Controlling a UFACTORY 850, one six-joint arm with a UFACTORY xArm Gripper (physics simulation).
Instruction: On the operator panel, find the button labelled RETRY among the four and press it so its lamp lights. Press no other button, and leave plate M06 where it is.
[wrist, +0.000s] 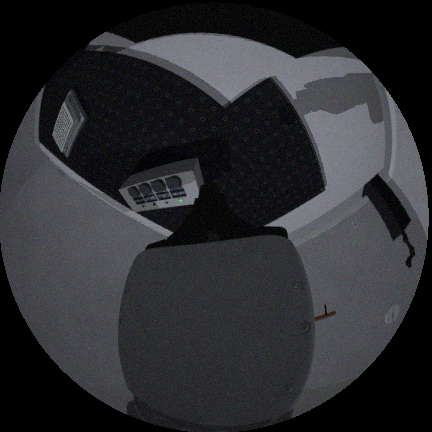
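Note:
The operator panel (192, 193) is a light box with four round dark buttons in a row, left of centre. The button at its right end (174, 181) has a lamp (181, 200) below it that glows green. The lamps below the other three buttons are dark. The label strips are too small and blurred to read, so I cannot tell which one says RETRY. My gripper (211, 194) is a dark shape, shut and empty, just right of the panel and apart from the buttons. A pale plate with a fine grid (63, 125), probably M06, is at the far left; its marking is not readable.
A dark surface dotted with small holes (165, 95) lies around the panel and has a pale raised edge. At the right are a dark block (389, 206) with a cable, a small orange-brown bar (325, 316) and a pale disc (392, 314).

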